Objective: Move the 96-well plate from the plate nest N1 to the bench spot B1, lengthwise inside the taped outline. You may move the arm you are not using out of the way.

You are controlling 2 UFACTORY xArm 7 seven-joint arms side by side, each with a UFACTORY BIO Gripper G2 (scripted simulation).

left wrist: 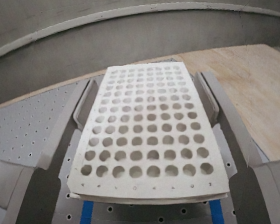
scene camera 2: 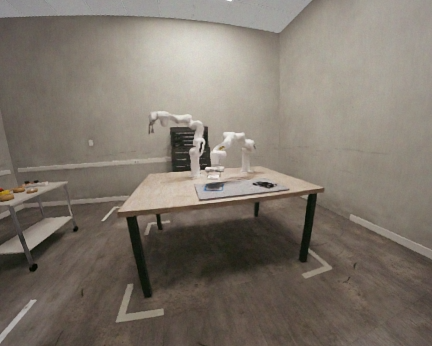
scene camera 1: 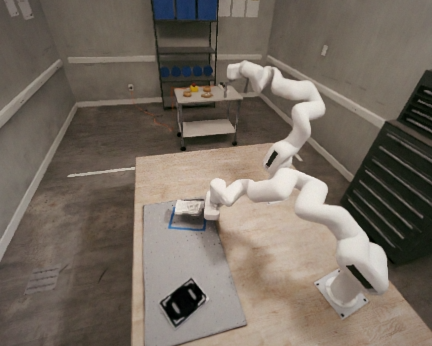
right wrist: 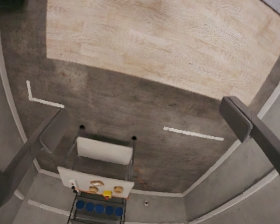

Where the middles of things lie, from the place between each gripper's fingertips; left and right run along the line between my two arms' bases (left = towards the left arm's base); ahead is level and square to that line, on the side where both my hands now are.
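The black plate nest (scene camera 1: 187, 305) sits 10 cm ahead of my left hand, 41 cm to the left of it and 9 cm below it. As for the white 96-well plate (left wrist: 161, 95), it is 1 cm below my left hand.
Measured from my right hand, the black plate nest is 52 cm ahead, 91 cm to the left and 48 cm below. I find the white 96-well plate 42 cm ahead of that same right hand, 50 cm to the left of it and 40 cm below it.
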